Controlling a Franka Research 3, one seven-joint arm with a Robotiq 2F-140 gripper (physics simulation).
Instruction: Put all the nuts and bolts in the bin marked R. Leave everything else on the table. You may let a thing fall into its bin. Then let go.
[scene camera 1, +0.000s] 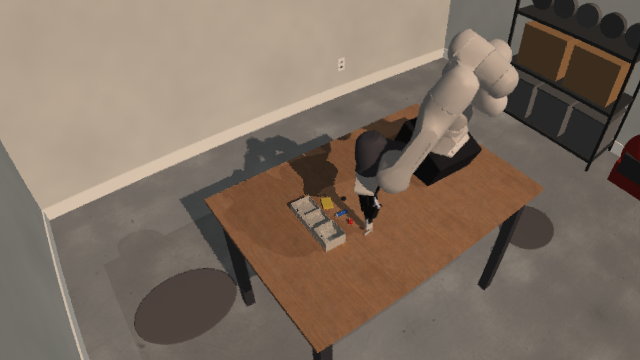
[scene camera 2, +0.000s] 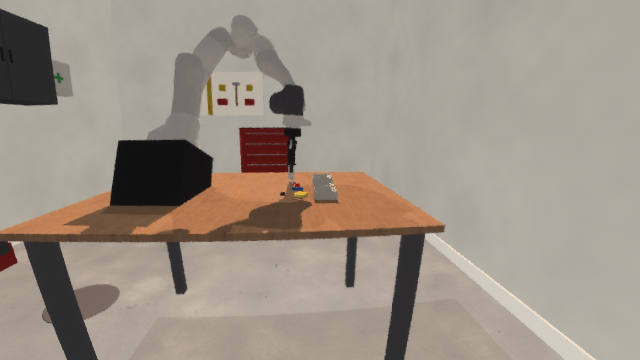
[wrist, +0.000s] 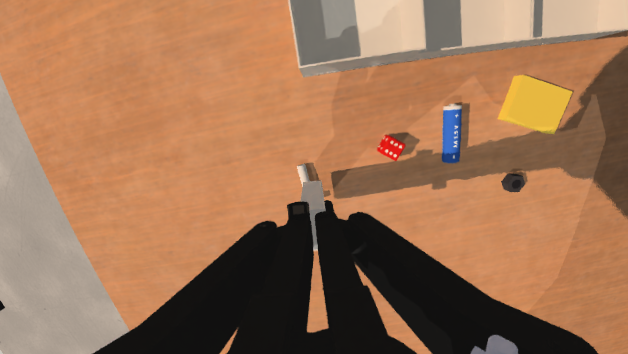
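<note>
A light metal bolt (wrist: 303, 173) (scene camera 1: 368, 232) (scene camera 2: 293, 183) lies on the table. Its shaft shows past my fingertips in the wrist view; its other end is hidden under them. My gripper (wrist: 313, 196) (scene camera 1: 369, 224) (scene camera 2: 291, 176) points down low over the bolt, with its fingers shut together and nothing between them. A dark nut (wrist: 513, 183) (scene camera 1: 343, 198) (scene camera 2: 282, 193) lies on the table, well to the right in the wrist view. The pale three-compartment bin row (wrist: 400, 59) (scene camera 1: 336, 243) (scene camera 2: 325, 195) stands beyond; its letters cannot be read in these views.
A red die (wrist: 391, 147) (scene camera 1: 350, 221) lies nearest the bolt. A blue battery (wrist: 452, 134) (scene camera 1: 341, 213) and a yellow block (wrist: 537, 104) (scene camera 1: 327, 203) (scene camera 2: 300, 194) lie farther along, between the die and the bin row's far part. The table edge is at left in the wrist view.
</note>
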